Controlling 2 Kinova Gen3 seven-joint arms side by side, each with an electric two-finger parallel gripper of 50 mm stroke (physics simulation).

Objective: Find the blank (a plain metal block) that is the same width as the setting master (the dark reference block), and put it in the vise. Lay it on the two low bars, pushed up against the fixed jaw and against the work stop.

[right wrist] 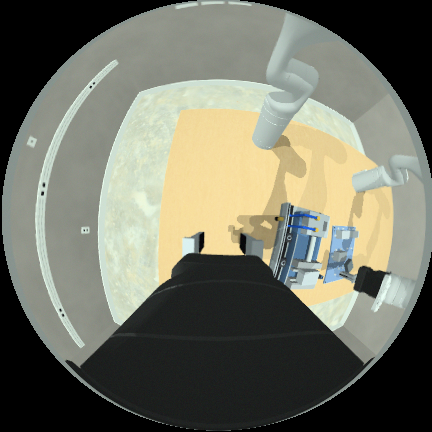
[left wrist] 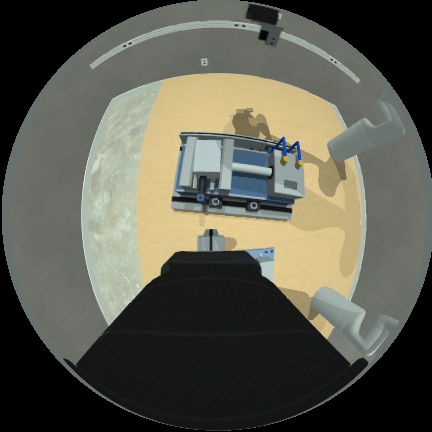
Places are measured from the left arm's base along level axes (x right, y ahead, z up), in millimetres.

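Pixels of known places: left gripper, fingertip midpoint: [right wrist: 340, 273] [left wrist: 210, 236]; right gripper, fingertip midpoint: [right wrist: 221, 239] [left wrist: 265, 42]; left arm's base, origin of the base link: [right wrist: 355, 183] [left wrist: 319, 296]; right arm's base, origin of the base link: [right wrist: 263, 139] [left wrist: 334, 151].
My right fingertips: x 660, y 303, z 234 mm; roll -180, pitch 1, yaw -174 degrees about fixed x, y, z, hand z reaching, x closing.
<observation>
For each thing: its middle in the pictures, then the offset to it from my right fingertips. "spot": a spot on its surface instead.
- vise, body centre: [left wrist: 239, 170] [right wrist: 303, 252] dz -184, dx -278, dy +43 mm
- light grey block, body centre: [left wrist: 207, 159] [right wrist: 307, 275] dz -136, dx -279, dy +107 mm
- screw side, surface spot: [left wrist: 226, 167] spot: dz -138, dx -293, dy +73 mm
- work stop's dark rod, body centre: [left wrist: 201, 185] dz -144, dx -326, dy +115 mm
- dark block, body centre: [right wrist: 348, 265] dz -214, dx -620, dy +107 mm
- vise with grey blocks, surface spot: [right wrist: 346, 233] spot: dz -190, dx -513, dy -39 mm
The vise [left wrist: 287, 182] [right wrist: 323, 227] stands on the table. A light grey block [left wrist: 207, 156] [right wrist: 306, 278] sits between its left jaw plate [left wrist: 188, 162] and the jaw on the screw side [left wrist: 226, 167]. The work stop's dark rod [left wrist: 202, 184] is at the block's near end; contact and the low bars cannot be made out. My left gripper [left wrist: 210, 236] is shut and empty, in front of the vise. My right gripper [right wrist: 221, 239] is open and empty, to the side of the vise. A dark block [right wrist: 348, 265], possibly the setting master, is on the blue board.
The blue board [left wrist: 256, 252] [right wrist: 345, 244] lies beside the vise with grey blocks [right wrist: 346, 233] [right wrist: 341, 255] on it. My left arm partly hides it in the left wrist view. Blue hoses [left wrist: 284, 146] [right wrist: 302, 216] rise from the vise's end housing. Other arms stand around the table.
</observation>
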